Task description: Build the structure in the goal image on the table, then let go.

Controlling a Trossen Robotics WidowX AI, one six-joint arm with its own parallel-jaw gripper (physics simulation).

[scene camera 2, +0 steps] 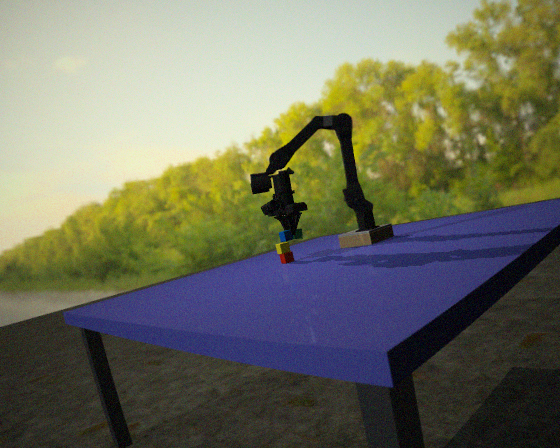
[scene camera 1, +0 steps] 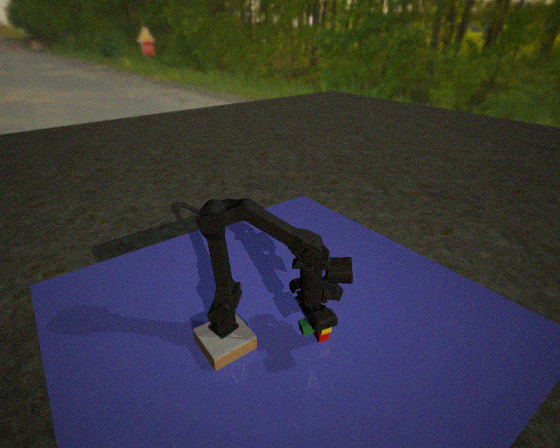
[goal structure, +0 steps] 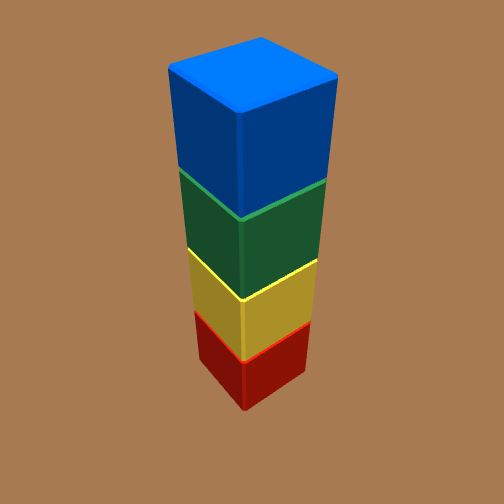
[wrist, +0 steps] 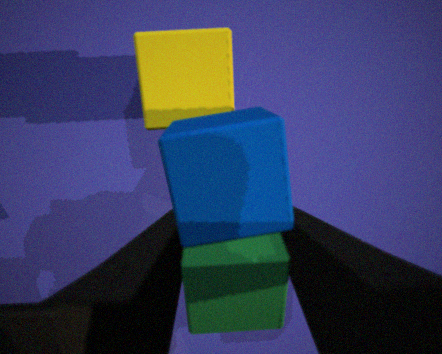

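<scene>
My gripper (scene camera 1: 318, 327) (scene camera 2: 291, 230) (wrist: 231, 219) points down and is shut on a blue cube (scene camera 2: 285, 235) (wrist: 227, 177) and a green cube (scene camera 1: 306, 327) (scene camera 2: 298, 233) (wrist: 236, 295), which sit side by side at its fingertips. The blue cube is slightly turned and does not show in scene camera 1. A yellow cube (scene camera 1: 326, 330) (scene camera 2: 282, 248) (wrist: 185, 75) rests on a red cube (scene camera 1: 324, 337) (scene camera 2: 286, 258) on the table, slightly offset from it. The held pair is a little above the yellow cube's level; in the wrist view yellow shows past the blue cube. The red cube is hidden there.
The arm's base stands on a wooden block (scene camera 1: 225, 345) (scene camera 2: 366, 236) on the blue table (scene camera 1: 400, 370) (scene camera 2: 240, 305). Shadows of the arm lie across the table. The table's edges and legs show in scene camera 2.
</scene>
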